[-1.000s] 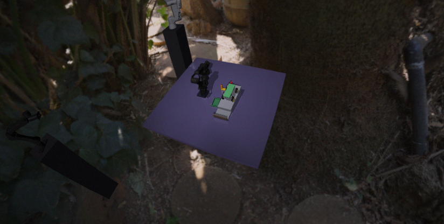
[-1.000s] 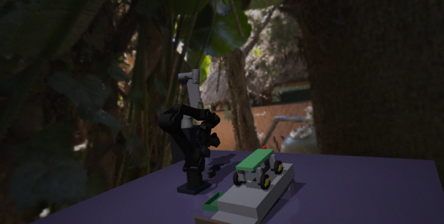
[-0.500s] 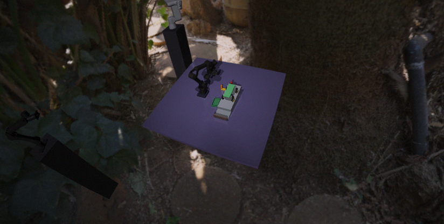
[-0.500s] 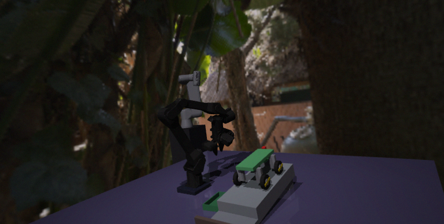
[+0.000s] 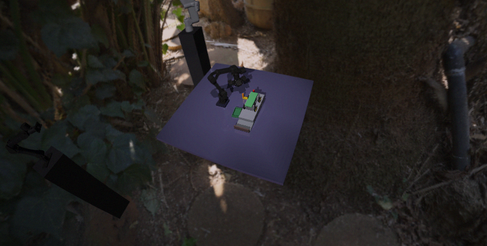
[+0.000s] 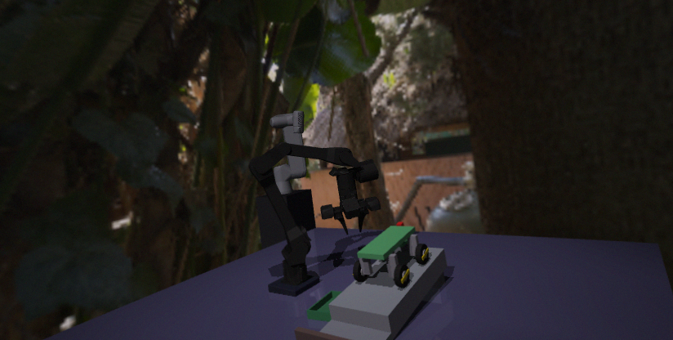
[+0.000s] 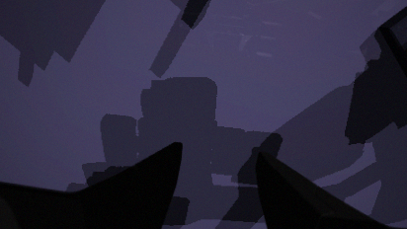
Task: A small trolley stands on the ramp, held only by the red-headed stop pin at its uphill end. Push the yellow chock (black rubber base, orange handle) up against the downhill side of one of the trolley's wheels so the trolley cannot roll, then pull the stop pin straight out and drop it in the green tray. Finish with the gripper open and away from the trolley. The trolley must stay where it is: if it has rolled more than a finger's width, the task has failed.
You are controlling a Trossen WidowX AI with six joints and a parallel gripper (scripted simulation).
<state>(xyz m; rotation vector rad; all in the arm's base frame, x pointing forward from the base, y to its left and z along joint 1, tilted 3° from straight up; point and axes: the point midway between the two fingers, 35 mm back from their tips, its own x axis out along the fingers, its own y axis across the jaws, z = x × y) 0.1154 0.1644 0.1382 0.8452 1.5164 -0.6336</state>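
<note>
The yellow chock lies 10 cm below my gripper tip, 9 cm ahead of it and 5 cm to the right of it. The rest, counted from my gripper tip: brown strip: 47 cm to the right, 20 cm ahead, 9 cm below; stop pin: 20 cm ahead, 8 cm to the right, 2 cm above; green-decked trolley: 22 cm ahead, 19 cm to the right.
</note>
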